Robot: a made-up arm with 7 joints.
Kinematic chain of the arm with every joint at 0, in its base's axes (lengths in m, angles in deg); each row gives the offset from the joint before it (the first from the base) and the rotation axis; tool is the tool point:
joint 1: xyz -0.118 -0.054 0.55 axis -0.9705 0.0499 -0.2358
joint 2: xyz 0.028 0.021 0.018 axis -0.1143 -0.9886 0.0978
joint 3: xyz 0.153 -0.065 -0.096 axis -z
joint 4: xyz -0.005 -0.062 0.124 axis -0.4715 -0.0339 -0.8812
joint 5: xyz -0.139 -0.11 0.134 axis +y
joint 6: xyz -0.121 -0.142 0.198 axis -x
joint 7: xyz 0 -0.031 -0.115 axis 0.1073 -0.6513 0.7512
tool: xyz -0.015 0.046 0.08
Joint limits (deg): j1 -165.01..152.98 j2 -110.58..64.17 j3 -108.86..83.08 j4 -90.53..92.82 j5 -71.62..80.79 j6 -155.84..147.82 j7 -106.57..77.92
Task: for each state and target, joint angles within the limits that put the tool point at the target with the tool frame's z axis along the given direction. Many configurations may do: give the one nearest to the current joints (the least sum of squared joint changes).
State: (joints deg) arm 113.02 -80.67 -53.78 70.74 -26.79 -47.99 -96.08
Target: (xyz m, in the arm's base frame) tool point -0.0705 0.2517 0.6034 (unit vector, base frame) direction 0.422 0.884 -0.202
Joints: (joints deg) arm 119.71 -35.64 -52.81 67.01 -57.98 -36.74 -52.75
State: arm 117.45 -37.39 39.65 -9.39 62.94 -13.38 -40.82
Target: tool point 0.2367 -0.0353 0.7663 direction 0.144 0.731 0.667
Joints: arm 116.47 -90.53 49.65 24.92 55.76 -49.55 -23.92
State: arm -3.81 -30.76 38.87 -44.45 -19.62 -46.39 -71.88
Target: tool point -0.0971 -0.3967 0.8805 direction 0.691 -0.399 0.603
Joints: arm 14.32 -31.14 17.67 -23.51 -15.86 -9.83 -58.34
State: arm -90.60 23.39 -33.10 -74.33 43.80 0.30 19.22
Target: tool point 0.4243 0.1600 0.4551 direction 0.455 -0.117 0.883
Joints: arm -101.40 -28.62 -8.90 -75.32 74.44 -11.65 -2.61
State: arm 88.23 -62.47 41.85 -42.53 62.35 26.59 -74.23
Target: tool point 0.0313 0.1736 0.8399 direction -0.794 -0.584 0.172
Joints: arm 110.49 -89.15 64.50 -13.61 80.79 58.06 -71.02
